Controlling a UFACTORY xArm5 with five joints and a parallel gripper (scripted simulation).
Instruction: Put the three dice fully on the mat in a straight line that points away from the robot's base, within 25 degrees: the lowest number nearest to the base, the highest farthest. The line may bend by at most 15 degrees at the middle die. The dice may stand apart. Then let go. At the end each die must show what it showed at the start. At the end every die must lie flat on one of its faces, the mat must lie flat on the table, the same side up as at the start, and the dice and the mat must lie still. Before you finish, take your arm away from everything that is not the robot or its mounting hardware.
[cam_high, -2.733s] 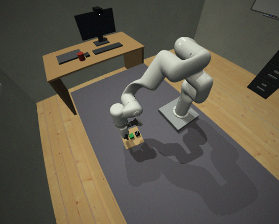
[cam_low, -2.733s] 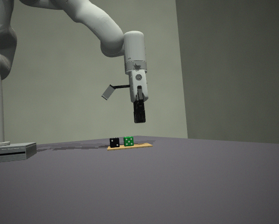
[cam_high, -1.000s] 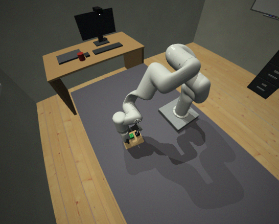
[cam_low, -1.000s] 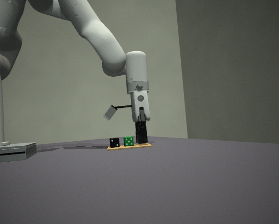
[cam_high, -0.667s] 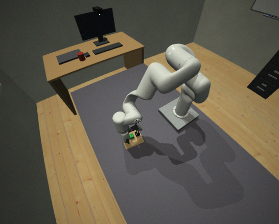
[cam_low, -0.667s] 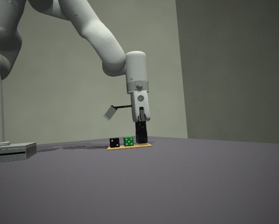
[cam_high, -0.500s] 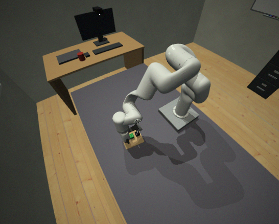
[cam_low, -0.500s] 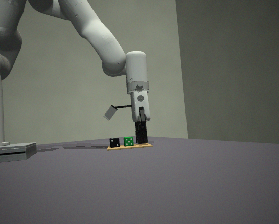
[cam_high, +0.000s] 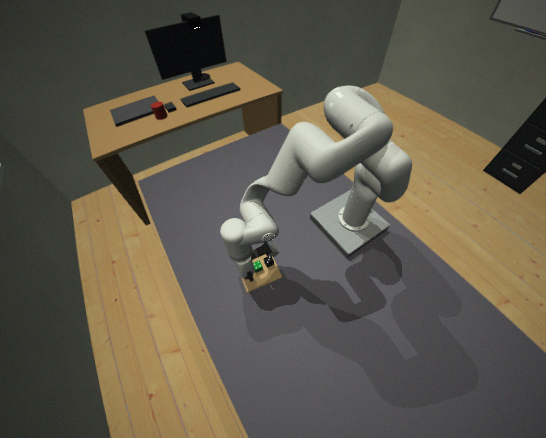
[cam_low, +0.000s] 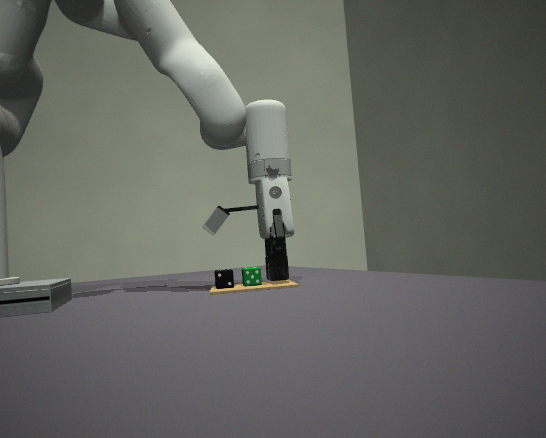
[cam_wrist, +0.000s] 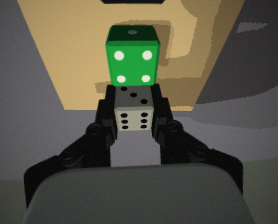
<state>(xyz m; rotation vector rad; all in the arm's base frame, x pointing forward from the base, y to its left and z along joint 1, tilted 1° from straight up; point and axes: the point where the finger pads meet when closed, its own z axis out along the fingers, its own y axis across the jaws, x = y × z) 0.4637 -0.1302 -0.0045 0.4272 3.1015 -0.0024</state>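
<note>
The white die is 10 mm below my hand. Round my hand: tan mat: 40 mm behind, 10 mm to the left, 30 mm below; green die: 40 mm behind, 10 mm to the left, 10 mm below; black die: 90 mm behind, 20 mm to the left, 10 mm below.
</note>
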